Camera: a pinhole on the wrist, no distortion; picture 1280 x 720 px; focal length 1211.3 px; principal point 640.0 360.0 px. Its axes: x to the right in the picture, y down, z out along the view. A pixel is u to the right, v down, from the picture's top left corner.
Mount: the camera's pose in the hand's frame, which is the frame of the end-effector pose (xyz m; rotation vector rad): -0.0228 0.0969 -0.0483 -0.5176 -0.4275 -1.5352
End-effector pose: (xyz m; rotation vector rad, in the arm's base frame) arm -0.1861 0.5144 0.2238 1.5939 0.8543 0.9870
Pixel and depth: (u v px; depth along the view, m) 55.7 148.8 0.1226
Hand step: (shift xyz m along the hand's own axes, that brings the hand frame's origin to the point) -0.0370 0.2157 0.0201
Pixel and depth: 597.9 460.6 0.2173
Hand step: 0.0080 0.2254 0.1253
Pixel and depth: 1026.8 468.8 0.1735
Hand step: 0.0030 0.1488 0.1251
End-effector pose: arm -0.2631 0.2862 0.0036 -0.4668 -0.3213 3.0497
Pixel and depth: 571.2 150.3 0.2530
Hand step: -0.0516 0.2532 0.1538
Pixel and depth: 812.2 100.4 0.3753
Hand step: -0.0809 0.2678 0.2946
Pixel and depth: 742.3 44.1 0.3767
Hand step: -0.0987 0.2869 0.2844
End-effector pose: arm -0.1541 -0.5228 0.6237 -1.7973 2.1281 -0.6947
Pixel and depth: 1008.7 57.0 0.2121
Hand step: -0.0632 0.1654 0.1654
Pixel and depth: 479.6 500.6 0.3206
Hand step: 0.0332 0.3119 0.1896
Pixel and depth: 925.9 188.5 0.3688
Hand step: -0.0531 0.2354 0.3070
